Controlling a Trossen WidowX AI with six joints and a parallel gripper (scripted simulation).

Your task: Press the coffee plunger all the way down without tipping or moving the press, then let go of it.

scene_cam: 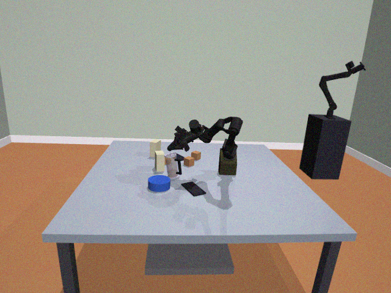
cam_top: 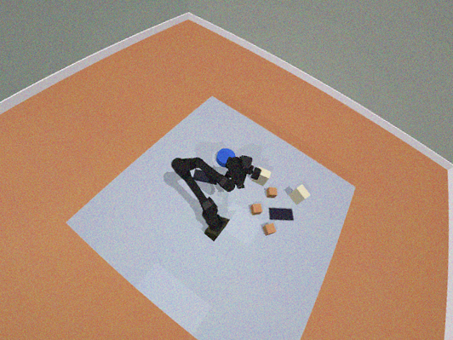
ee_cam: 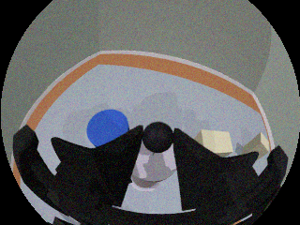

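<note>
Right now my gripper tip is 9 cm above the glass coffee press, 3 cm past it and 1 cm to the right of it.
</note>
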